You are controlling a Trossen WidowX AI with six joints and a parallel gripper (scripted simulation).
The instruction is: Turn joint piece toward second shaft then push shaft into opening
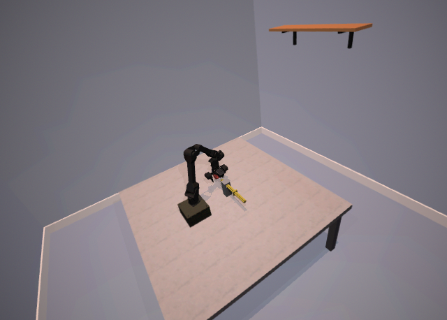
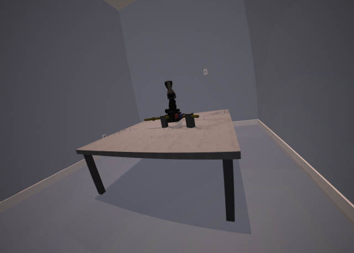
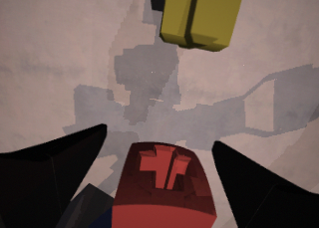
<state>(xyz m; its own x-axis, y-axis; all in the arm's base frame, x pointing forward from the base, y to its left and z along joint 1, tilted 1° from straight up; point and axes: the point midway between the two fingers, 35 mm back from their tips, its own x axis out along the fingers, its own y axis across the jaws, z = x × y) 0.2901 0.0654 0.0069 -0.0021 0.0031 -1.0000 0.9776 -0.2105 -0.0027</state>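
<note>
Now: gripper tip 20 mm to the right of the red joint piece and 40 mm below it.
</note>
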